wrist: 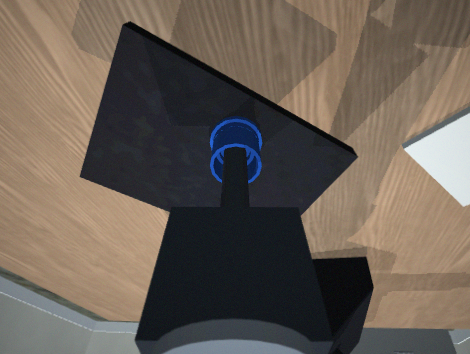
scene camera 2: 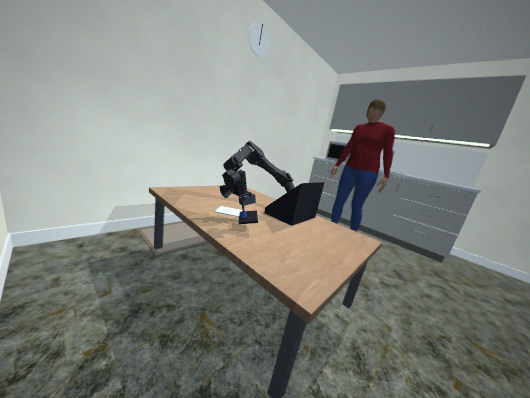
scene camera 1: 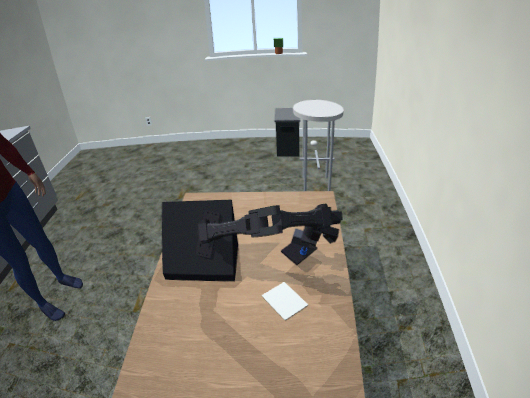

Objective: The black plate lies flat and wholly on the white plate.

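The black plate is a thin square. My gripper, a blue suction cup, touches its upper face a little off the middle and holds it. The plate hangs above the wooden table, with shadows apart from it in the wrist view. Part of the plate is hidden behind the arm's end in the wrist view. The white plate lies flat on the table, apart from the black plate, nearer the camera in scene camera 1 and at the right edge in the wrist view.
The arm stands on a large black wedge-shaped base on the wooden table. A person stands beside the table, past the base. A round white stool stands beyond the table's far edge.
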